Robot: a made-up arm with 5 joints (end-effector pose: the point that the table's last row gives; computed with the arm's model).
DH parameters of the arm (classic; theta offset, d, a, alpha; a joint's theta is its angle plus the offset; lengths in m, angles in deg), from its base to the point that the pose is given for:
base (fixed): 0 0 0.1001 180
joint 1: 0 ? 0.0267 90
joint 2: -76.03 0 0.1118 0
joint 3: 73.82 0 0.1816 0
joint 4: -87.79 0.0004 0 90
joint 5: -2.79 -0.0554 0 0
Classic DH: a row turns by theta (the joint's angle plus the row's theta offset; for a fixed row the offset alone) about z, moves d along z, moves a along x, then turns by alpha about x.
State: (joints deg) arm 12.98 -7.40 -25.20 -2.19 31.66
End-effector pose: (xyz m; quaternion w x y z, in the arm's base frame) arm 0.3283 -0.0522 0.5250 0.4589 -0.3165 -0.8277 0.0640
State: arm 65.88 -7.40 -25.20 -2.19 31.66
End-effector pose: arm 0.1961 -0.2135 0.5250 0.4394 -0.6520 -0.6001 -0.1471
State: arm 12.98 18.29 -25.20 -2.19 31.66
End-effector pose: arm 0.4124 -0.0716 0.4108 0.6426 -0.2718 -0.7108 0.0897
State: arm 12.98 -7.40 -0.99 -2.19 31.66
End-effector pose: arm 0.3657 -0.0608 0.4333 0.6328 -0.2747 -0.7186 0.0883
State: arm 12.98 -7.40 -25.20 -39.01 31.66
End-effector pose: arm 0.3010 -0.0459 0.5460 0.1583 -0.3526 -0.9220 0.0221
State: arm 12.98 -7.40 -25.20 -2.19 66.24
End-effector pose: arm 0.3283 -0.0522 0.5250 0.4192 -0.5482 -0.6963 0.1976
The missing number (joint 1, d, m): -0.2787
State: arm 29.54 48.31 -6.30 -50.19 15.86
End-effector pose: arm 0.3787 -0.1574 0.2223 0.6481 -0.2746 -0.7041 -0.0938
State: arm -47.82 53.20 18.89 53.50 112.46
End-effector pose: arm 0.2072 0.1188 0.1065 0.1858 0.1571 0.2622 0.9338
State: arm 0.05 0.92 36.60 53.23 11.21
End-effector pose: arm 0.3030 0.0002 0.2264 0.9973 0.0005 0.0065 0.0730
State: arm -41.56 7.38 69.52 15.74 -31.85
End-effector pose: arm 0.1842 0.0751 0.1523 0.9979 -0.0142 0.0181 0.0603
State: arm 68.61 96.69 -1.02 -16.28 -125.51
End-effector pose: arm 0.1481 -0.1214 0.0035 0.1464 -0.0460 0.0802 0.9849
